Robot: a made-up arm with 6 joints. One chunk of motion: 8 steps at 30 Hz.
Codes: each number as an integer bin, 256 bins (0 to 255) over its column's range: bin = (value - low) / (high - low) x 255, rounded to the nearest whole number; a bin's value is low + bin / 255 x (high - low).
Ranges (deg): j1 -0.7..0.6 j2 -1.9..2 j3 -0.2..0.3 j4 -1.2..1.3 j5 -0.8..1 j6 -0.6..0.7
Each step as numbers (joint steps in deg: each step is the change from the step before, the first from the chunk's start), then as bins.
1 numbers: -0.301 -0.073 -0.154 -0.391 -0.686 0.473
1 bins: 78 119 23 83 16 210
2 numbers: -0.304 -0.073 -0.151 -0.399 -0.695 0.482
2 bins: 78 119 25 82 15 212
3 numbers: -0.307 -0.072 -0.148 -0.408 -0.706 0.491
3 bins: 77 120 27 81 13 214
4 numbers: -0.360 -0.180 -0.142 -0.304 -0.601 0.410
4 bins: 67 112 30 91 28 198
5 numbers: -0.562 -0.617 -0.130 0.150 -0.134 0.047
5 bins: 27 84 36 138 94 127
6 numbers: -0.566 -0.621 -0.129 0.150 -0.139 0.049
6 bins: 26 84 36 138 94 127
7 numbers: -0.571 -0.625 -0.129 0.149 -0.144 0.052
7 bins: 25 83 36 138 93 128
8 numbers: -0.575 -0.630 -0.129 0.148 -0.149 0.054
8 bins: 25 83 36 137 92 128
